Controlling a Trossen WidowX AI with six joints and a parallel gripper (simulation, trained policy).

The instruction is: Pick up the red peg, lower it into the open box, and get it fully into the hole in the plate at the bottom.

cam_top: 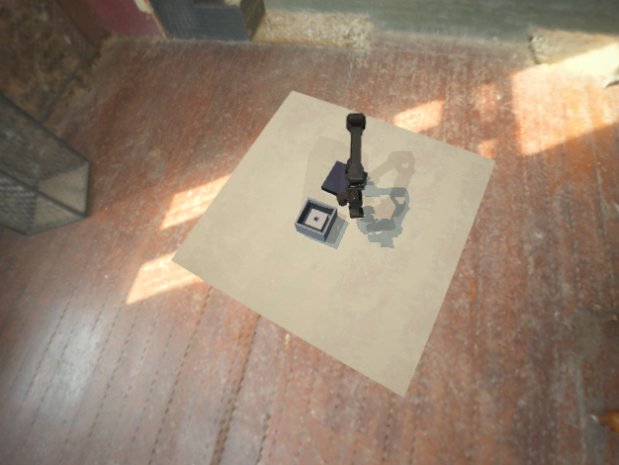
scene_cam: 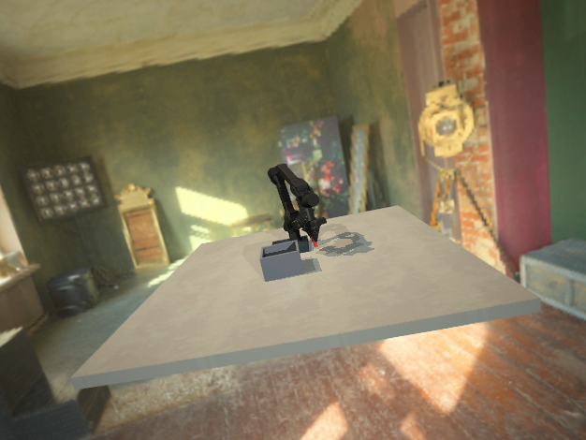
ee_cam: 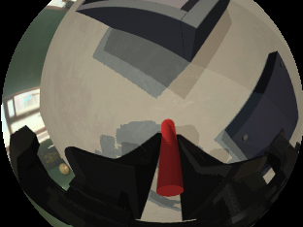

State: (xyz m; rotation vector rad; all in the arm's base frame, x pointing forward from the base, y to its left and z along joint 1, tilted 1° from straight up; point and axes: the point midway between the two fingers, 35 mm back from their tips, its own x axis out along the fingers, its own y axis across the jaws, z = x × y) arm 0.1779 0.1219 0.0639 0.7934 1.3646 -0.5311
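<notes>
My gripper tip is now 140 mm short of the grey box, 130 mm to the left of it and 40 mm above it. Round my gripper tip: red peg 20 mm above.
</notes>
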